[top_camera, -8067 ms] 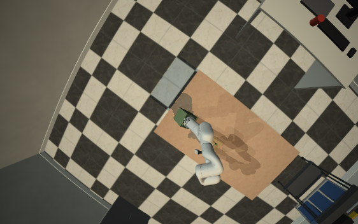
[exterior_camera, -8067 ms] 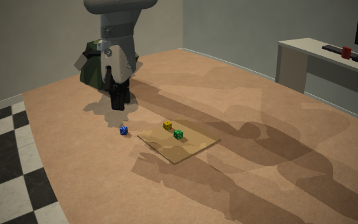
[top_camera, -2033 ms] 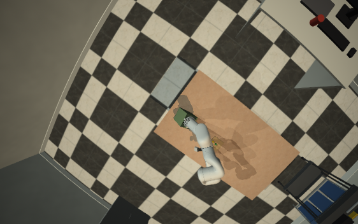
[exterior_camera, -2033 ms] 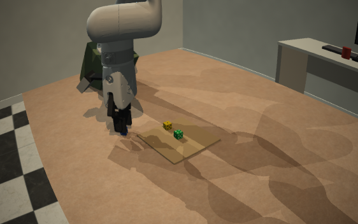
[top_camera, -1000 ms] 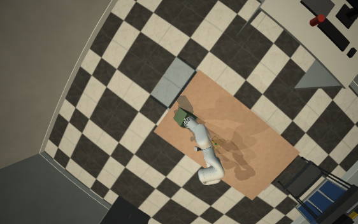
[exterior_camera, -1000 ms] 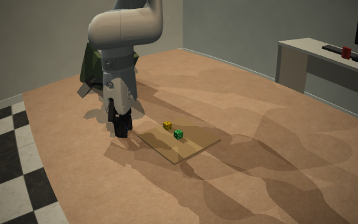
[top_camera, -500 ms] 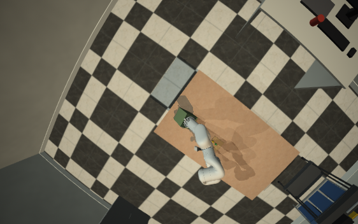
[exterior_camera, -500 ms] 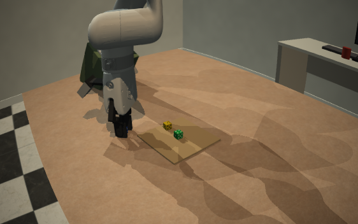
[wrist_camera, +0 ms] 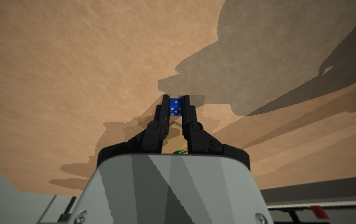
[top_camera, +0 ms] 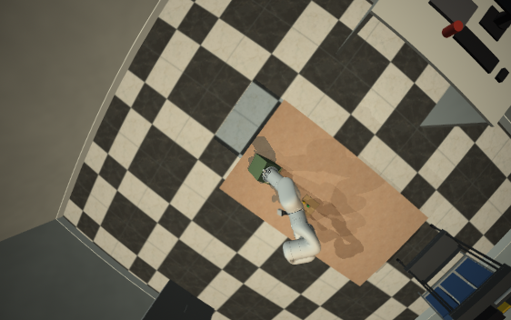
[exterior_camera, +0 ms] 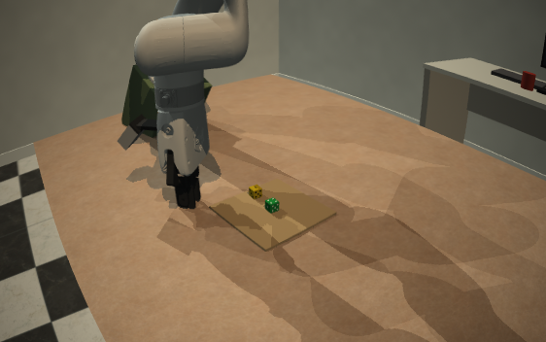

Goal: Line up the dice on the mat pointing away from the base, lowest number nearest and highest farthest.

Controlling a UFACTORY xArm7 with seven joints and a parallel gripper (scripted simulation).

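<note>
My hand is 110 mm short of the green die, 80 mm to the right of it and 10 mm above it. From my hand the other things lie so: tan mat 110 mm ahead, 80 mm to the left, 20 mm below; then blue die 10 mm below; then yellow die 60 mm ahead, 90 mm to the left, 10 mm below.
</note>
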